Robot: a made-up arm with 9 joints. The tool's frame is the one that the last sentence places.
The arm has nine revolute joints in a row. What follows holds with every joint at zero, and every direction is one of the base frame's. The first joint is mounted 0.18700 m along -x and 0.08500 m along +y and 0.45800 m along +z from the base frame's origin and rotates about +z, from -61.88 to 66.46 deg. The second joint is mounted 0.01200 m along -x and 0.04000 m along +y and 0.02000 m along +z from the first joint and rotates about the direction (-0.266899, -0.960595, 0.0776), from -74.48 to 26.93 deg. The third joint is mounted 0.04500 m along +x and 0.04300 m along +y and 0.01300 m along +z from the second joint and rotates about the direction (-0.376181, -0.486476, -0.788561), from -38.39 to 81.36 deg. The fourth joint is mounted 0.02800 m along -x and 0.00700 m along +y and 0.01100 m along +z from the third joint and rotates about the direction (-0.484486, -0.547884, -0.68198), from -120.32 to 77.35 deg. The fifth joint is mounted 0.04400 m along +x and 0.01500 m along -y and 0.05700 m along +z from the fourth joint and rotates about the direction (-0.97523, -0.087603, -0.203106), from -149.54 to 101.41 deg. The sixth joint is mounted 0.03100 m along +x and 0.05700 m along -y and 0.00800 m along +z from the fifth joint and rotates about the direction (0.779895, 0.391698, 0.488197), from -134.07 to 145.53 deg. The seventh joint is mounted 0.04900 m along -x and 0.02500 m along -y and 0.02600 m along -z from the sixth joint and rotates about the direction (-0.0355, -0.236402, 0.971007), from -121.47 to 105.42 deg. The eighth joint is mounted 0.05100 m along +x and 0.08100 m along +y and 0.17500 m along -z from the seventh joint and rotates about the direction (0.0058, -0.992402, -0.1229), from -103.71 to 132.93 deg. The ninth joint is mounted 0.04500 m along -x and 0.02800 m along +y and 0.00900 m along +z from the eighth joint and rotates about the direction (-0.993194, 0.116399, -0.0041), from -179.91 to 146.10 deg. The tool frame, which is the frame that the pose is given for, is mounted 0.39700 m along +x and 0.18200 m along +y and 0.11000 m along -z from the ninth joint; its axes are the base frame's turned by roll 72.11, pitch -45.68 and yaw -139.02 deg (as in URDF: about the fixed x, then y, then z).
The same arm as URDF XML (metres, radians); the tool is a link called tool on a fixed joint. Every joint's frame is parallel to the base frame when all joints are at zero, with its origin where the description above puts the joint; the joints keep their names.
<robot name="arm">
<joint name="tool_fixed" type="fixed"><parent link="link9"/><child link="tool"/><origin xyz="0.397 0.182 -0.11" rpy="1.2586 -0.7973 -2.4264"/></joint>
<joint name="joint 9" type="revolute"><parent link="link8"/><child link="link9"/><origin xyz="-0.045 0.028 0.009"/><axis xyz="-0.993194 0.116399 -0.0041"/><limit lower="-3.14" upper="2.5499"/></joint>
<joint name="joint 8" type="revolute"><parent link="link7"/><child link="link8"/><origin xyz="0.051 0.081 -0.175"/><axis xyz="0.0058 -0.992402 -0.1229"/><limit lower="-1.8101" upper="2.3201"/></joint>
<joint name="joint 7" type="revolute"><parent link="link6"/><child link="link7"/><origin xyz="-0.049 -0.025 -0.026"/><axis xyz="-0.0355 -0.236402 0.971007"/><limit lower="-2.1201" upper="1.8399"/></joint>
<joint name="joint 6" type="revolute"><parent link="link5"/><child link="link6"/><origin xyz="0.031 -0.057 0.008"/><axis xyz="0.779895 0.391698 0.488197"/><limit lower="-2.34" upper="2.54"/></joint>
<joint name="joint 5" type="revolute"><parent link="link4"/><child link="link5"/><origin xyz="0.044 -0.015 0.057"/><axis xyz="-0.97523 -0.087603 -0.203106"/><limit lower="-2.61" upper="1.7699"/></joint>
<joint name="joint 4" type="revolute"><parent link="link3"/><child link="link4"/><origin xyz="-0.028 0.007 0.011"/><axis xyz="-0.484486 -0.547884 -0.68198"/><limit lower="-2.1" upper="1.35"/></joint>
<joint name="joint 3" type="revolute"><parent link="link2"/><child link="link3"/><origin xyz="0.045 0.043 0.013"/><axis xyz="-0.376181 -0.486476 -0.788561"/><limit lower="-0.67" upper="1.42"/></joint>
<joint name="joint 2" type="revolute"><parent link="link1"/><child link="link2"/><origin xyz="-0.012 0.04 0.02"/><axis xyz="-0.266899 -0.960595 0.0776"/><limit lower="-1.2999" upper="0.47"/></joint>
<joint name="joint 1" type="revolute"><parent link="base"/><child link="link1"/><origin xyz="-0.187 0.085 0.458"/><axis xyz="0 0 1"/><limit lower="-1.08" upper="1.1599"/></joint>
<link name="base"/>
<link name="link1"/>
<link name="link2"/>
<link name="link3"/>
<link name="link4"/>
<link name="link5"/>
<link name="link6"/>
<link name="link7"/>
<link name="link8"/>
<link name="link9"/>
<link name="tool"/>
</robot>

